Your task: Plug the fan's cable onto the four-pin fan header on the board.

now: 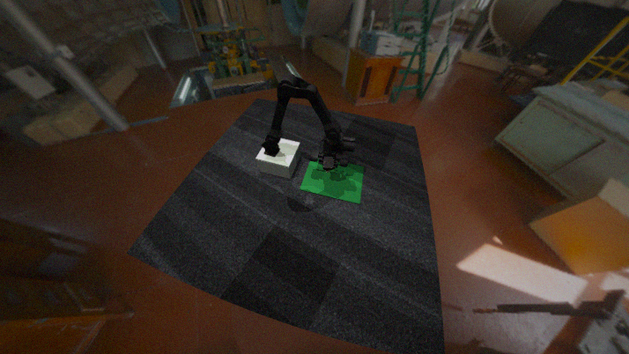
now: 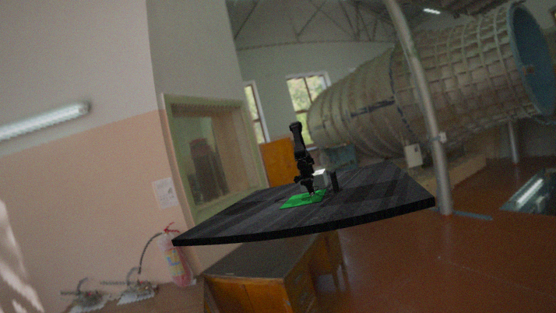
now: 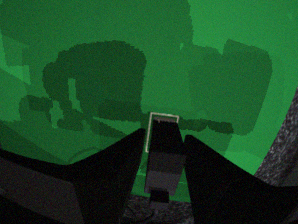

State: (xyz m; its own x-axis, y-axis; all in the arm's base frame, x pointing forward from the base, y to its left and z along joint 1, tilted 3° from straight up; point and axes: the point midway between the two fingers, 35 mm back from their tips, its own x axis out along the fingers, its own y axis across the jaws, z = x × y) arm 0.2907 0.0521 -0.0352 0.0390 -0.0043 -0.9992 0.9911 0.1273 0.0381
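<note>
Right now the dark fan plug is 10 mm to the left of my gripper tip and 10 mm above it. Round my gripper tip: green board (50 mm ahead, 30 mm to the right, 40 mm below); fan header (10 mm to the left, 20 mm below).
</note>
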